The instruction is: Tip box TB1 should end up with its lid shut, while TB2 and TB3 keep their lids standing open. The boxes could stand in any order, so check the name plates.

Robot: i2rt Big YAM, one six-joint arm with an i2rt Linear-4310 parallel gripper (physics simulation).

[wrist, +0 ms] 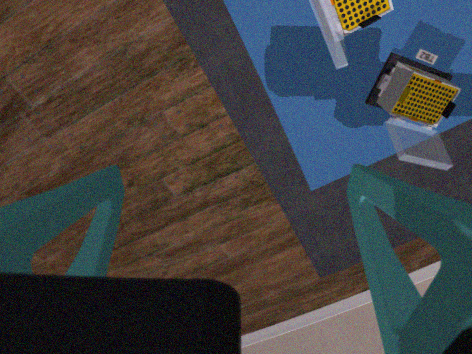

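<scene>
A tip box with a yellow perforated rack stands at the right of the wrist view. Its name plate looks like TB2. Its clear lid stands open on the side toward the lower edge of the view. A second tip box is cut off by the top edge; its clear lid is open on its left side, and its plate does not show. A third box does not show, and I cannot tell which box is TB1. My gripper is wide open and empty, to the left of and below both boxes in the view.
The boxes stand on a blue mat with a dark grey border. Shadows fall across the mat. A wooden table top lies at the left, with a pale edge at the bottom.
</scene>
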